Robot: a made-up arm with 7 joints.
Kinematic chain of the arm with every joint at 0, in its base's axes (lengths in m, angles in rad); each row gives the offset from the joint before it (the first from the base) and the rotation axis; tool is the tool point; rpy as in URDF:
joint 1: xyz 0 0 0 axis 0.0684 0.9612 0.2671
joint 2: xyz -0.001 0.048 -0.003 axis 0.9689 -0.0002 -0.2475
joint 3: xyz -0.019 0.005 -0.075 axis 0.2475 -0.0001 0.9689
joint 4: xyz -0.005 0 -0.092 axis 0.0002 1 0
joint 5: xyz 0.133 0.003 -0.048 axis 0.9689 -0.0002 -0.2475
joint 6: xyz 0.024 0 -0.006 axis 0.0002 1 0
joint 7: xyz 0.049 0 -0.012 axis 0.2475 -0.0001 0.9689
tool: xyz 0 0 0 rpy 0 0.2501 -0.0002
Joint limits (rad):
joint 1: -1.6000..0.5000
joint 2: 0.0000..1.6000
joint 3: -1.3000..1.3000
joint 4: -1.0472..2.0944
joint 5: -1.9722..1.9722
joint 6: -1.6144..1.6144
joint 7: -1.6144..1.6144
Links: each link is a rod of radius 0.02 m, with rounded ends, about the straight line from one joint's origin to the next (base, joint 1, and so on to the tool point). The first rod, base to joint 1, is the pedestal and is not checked.
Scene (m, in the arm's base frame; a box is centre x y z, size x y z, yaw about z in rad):
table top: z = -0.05
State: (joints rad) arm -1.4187 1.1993 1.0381 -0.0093 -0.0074 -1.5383 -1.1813
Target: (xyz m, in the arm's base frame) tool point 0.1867 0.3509 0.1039
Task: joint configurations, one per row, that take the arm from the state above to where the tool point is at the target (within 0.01 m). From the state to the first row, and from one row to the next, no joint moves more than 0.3 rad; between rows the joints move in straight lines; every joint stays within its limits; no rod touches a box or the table.
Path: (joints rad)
1: -1.4260 1.1776 1.0438 0.2552 -0.0113 -1.3266 -1.1813
2: -1.4332 1.1560 1.0495 0.5197 -0.0152 -1.1149 -1.1813
3: -1.4405 1.1343 1.0551 0.7842 -0.0190 -0.9032 -1.1813
4: -1.4478 1.1127 1.0608 1.0487 -0.0229 -0.6914 -1.1813

